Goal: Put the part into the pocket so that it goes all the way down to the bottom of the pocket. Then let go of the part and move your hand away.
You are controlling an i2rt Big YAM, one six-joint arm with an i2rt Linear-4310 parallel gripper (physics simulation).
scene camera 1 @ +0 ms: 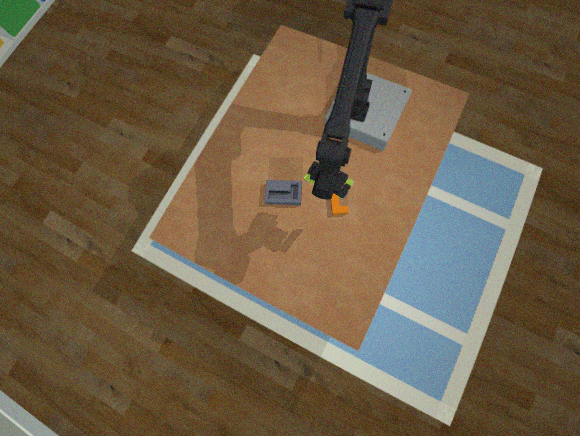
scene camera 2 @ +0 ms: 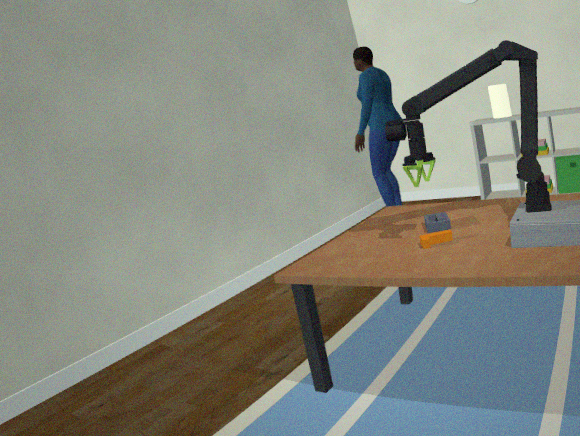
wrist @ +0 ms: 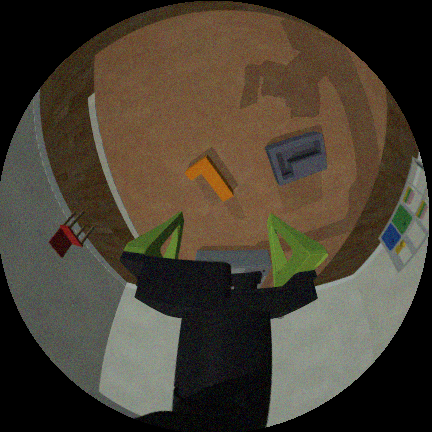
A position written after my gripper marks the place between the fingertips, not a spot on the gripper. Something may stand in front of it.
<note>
My gripper [scene camera 2: 422,184] is open, with nothing in its grasp. Also in view: an orange L-shaped block [wrist: 205,166]. Further things: a grey pocket block [scene camera 1: 279,192].
My gripper also shows in the wrist view [wrist: 225,216].
</note>
